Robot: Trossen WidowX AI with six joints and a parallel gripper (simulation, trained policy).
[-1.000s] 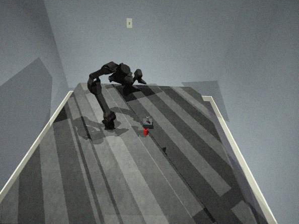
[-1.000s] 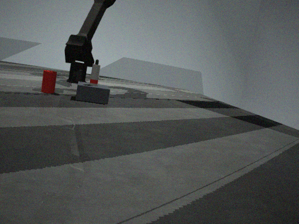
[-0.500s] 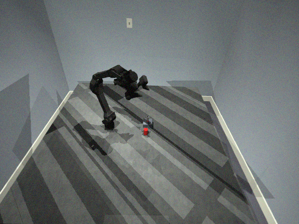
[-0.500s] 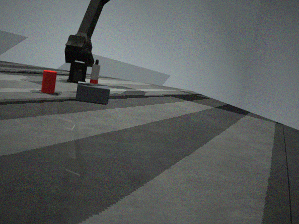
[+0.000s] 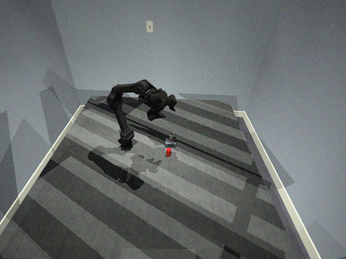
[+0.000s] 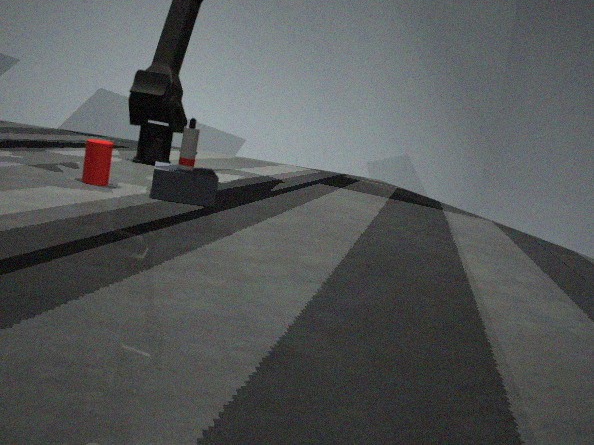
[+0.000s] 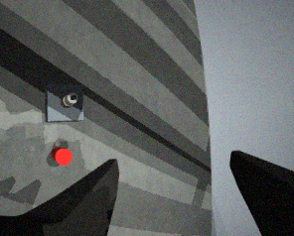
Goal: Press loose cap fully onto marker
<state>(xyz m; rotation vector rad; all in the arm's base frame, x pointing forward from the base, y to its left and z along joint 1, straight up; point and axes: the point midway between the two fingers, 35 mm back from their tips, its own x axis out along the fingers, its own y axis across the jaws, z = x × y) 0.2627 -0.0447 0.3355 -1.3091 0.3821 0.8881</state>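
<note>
The red cap is 290 mm below my gripper tip and 30 mm to the right of it. The rest, counted from my gripper tip: grey holder block (300 mm below, 80 mm to the left, 10 mm ahead).
</note>
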